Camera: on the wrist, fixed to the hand. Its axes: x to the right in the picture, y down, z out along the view.
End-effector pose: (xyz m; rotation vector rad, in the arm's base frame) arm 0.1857 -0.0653 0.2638 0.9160 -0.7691 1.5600
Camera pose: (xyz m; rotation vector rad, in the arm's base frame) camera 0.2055 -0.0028 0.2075 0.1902 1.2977 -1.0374
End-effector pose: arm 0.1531 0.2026 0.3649 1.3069 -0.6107 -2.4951
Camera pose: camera 0.2284 0.2186 0.3257 -0.9174 -1.0179 -0.1994
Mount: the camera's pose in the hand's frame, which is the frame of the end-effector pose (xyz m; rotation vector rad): -0.0208 -0.0303 -0.0782 -0.0515 -0.9037 2.8261
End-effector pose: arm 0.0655 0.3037 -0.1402 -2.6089 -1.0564 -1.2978
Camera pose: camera -0.0151 0.2903 -0.1120 -1.4037 2.0625 0.6244
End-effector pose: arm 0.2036 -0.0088 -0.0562 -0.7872 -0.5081 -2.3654
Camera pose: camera 0.1656 -0.0176 -0.1333 -1.0306 0.4068 0.6173
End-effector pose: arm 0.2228 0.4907 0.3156 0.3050 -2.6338 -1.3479
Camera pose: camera 0.2648 0.4177 0.3350 -2.7471 -0.5433 -0.0178
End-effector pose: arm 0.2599 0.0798 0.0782 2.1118 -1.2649 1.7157
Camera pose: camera 0.2223 0.1549 0.0984 0.3773 1.6669 0.2358
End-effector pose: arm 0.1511 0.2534 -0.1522 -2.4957 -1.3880 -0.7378
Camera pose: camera 0.0909 0.2236 -0.0979 -1.7708 2.1839 0.9431
